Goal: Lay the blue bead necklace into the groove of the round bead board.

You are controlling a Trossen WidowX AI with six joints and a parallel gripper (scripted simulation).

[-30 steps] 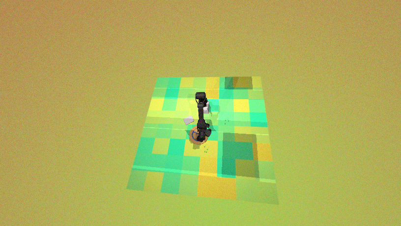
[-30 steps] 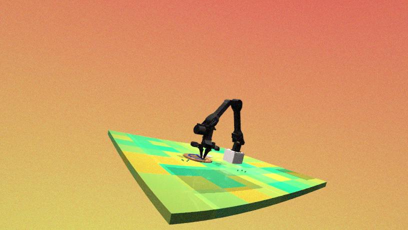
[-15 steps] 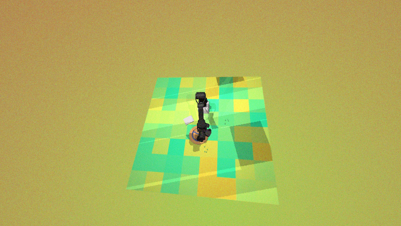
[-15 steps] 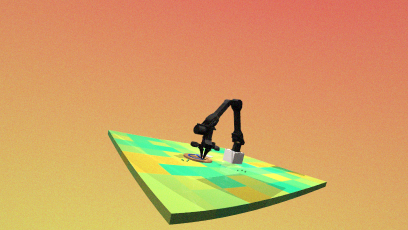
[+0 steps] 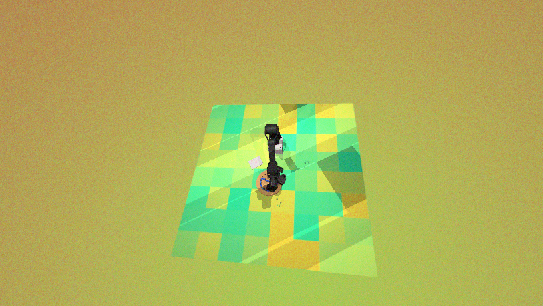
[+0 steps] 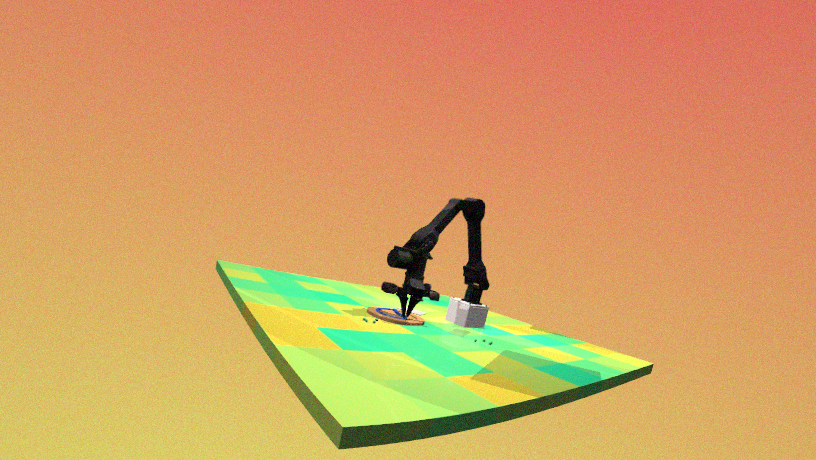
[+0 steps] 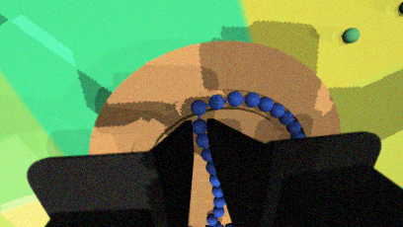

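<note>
Now: gripper tip 50 mm to the left of the round bead board, 10 mm past it and 10 mm above it. Round my gripper tip: flat grey piece: 180 mm behind, 160 mm to the right, 20 mm below.
</note>
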